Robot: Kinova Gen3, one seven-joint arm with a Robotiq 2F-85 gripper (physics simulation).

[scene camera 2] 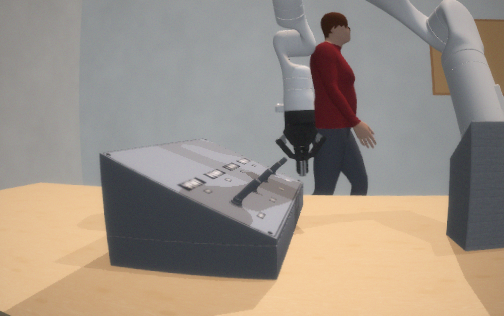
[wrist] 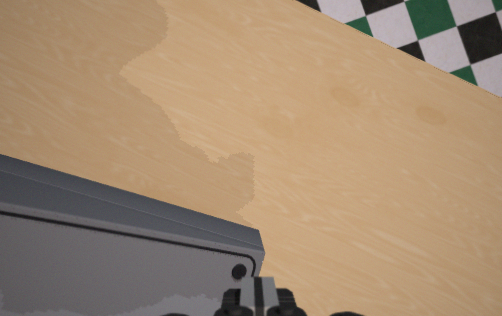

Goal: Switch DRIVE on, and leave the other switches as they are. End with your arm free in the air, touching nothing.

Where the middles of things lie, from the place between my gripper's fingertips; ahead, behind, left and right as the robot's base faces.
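There's the sloped grey switch console (scene camera 2: 171, 208), and it's 260 mm to the left of my hand and 90 mm ahead of it.
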